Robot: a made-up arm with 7 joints. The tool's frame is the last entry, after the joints. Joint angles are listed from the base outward.
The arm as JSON. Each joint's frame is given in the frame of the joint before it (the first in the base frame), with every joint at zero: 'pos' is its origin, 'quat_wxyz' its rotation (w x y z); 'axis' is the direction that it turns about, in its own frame. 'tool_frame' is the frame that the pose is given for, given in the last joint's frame.
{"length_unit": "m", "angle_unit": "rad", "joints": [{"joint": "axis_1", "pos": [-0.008, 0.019, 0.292], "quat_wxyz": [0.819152, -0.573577, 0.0, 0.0], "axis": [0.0, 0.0, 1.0]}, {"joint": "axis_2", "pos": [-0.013, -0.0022, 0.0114], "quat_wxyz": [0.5, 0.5, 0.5, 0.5], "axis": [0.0, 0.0, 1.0]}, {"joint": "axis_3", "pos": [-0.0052, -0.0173, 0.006], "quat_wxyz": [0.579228, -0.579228, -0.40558, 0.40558], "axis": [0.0, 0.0, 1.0]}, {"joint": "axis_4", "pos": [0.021, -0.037, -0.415], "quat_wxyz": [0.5, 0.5, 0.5, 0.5], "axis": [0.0, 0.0, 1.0]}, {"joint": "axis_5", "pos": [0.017, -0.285, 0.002], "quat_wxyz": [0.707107, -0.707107, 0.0, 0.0], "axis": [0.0, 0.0, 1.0]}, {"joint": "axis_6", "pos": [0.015, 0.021, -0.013], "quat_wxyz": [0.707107, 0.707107, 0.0, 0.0], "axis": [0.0, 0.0, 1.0]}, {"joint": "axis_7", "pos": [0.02, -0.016, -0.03], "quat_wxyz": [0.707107, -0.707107, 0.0, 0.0], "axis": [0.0, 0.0, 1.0]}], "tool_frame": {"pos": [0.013, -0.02, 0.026], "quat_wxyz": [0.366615, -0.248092, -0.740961, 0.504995]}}
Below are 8 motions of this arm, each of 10 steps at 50 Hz.
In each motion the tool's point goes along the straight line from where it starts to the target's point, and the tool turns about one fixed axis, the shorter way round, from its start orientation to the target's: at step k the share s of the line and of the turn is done. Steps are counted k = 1, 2, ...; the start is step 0. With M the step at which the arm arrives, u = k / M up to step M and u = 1 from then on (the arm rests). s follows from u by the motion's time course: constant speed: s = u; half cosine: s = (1 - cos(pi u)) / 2; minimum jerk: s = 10 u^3 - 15 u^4 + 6 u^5.
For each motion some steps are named. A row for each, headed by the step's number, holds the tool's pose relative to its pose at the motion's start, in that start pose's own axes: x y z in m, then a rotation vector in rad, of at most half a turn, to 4 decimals.
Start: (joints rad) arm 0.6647 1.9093 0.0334 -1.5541 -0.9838 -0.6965 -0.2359
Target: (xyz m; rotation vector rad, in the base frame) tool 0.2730 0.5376 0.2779 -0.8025 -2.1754 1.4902
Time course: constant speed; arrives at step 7
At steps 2, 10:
2: -0.0014 0.0025 0.0044 0.0159 -0.0077 0.0123
10: -0.0047 0.0086 0.0154 0.0555 -0.0270 0.0431

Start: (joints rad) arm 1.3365 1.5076 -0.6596 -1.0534 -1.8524 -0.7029 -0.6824
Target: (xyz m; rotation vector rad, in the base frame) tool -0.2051 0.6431 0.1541 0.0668 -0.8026 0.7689
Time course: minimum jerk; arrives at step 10
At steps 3, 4, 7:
3: 0.0109 -0.0088 -0.0103 -0.0193 -0.0076 -0.0270
4: 0.0211 -0.0172 -0.0201 -0.0377 -0.0147 -0.0525
7: 0.0557 -0.0452 -0.0530 -0.0993 -0.0388 -0.1385

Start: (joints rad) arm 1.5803 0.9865 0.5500 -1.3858 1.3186 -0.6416 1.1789
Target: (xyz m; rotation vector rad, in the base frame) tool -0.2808 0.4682 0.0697 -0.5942 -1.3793 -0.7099
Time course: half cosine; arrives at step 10
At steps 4, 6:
4: -0.0173 -0.0022 -0.0130 0.0041 -0.0521 0.0294
6: -0.0328 -0.0041 -0.0247 0.0077 -0.0988 0.0557

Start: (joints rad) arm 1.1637 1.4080 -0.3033 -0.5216 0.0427 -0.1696 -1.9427
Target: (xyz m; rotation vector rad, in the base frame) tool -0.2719 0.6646 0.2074 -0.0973 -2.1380 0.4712
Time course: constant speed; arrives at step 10
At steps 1, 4, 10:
1: -0.0040 0.0006 -0.0045 -0.0022 0.0056 0.0249
4: -0.0160 0.0026 -0.0181 -0.0088 0.0223 0.0996
10: -0.0401 0.0064 -0.0452 -0.0220 0.0558 0.2489

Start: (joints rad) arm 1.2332 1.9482 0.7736 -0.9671 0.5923 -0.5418 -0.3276
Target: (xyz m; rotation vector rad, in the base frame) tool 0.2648 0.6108 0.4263 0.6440 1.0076 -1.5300
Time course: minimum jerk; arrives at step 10
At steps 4, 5, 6, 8, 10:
4: -0.0100 0.0032 0.0217 0.0976 -0.0102 0.0324
5: -0.0157 0.0051 0.0342 0.1537 -0.0161 0.0511
6: -0.0214 0.0070 0.0467 0.2099 -0.0220 0.0698
8: -0.0295 0.0096 0.0644 0.2897 -0.0304 0.0963
10: -0.0314 0.0102 0.0684 0.3075 -0.0323 0.1022

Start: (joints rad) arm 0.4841 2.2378 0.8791 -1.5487 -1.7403 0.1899 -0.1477
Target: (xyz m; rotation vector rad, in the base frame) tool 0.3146 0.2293 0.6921 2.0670 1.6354 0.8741
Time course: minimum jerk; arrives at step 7
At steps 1, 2, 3, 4, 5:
1: -0.0007 0.0003 0.0001 -0.0001 0.0007 0.0020
2: -0.0044 0.0018 0.0003 -0.0004 0.0044 0.0125
3: -0.0113 0.0047 0.0009 -0.0009 0.0111 0.0317
4: -0.0194 0.0081 0.0015 -0.0016 0.0190 0.0545
5: -0.0262 0.0109 0.0020 -0.0022 0.0257 0.0737

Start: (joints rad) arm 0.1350 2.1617 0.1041 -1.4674 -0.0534 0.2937 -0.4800
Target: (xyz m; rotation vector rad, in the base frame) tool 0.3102 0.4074 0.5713 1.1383 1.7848 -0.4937
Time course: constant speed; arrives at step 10
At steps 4, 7, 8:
4: -0.0150 -0.0101 0.0079 0.0224 0.0372 0.0687
7: -0.0262 -0.0177 0.0138 0.0392 0.0651 0.1202
8: -0.0300 -0.0202 0.0158 0.0448 0.0744 0.1374

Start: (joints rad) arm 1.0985 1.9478 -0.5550 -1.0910 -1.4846 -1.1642 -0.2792
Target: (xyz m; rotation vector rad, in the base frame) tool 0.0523 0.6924 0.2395 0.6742 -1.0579 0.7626
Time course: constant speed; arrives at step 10
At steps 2, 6, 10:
2: 0.0026 -0.0066 -0.0009 -0.0021 0.0156 -0.0308
6: 0.0077 -0.0198 -0.0027 -0.0062 0.0468 -0.0923
10: 0.0129 -0.0329 -0.0045 -0.0104 0.0781 -0.1538

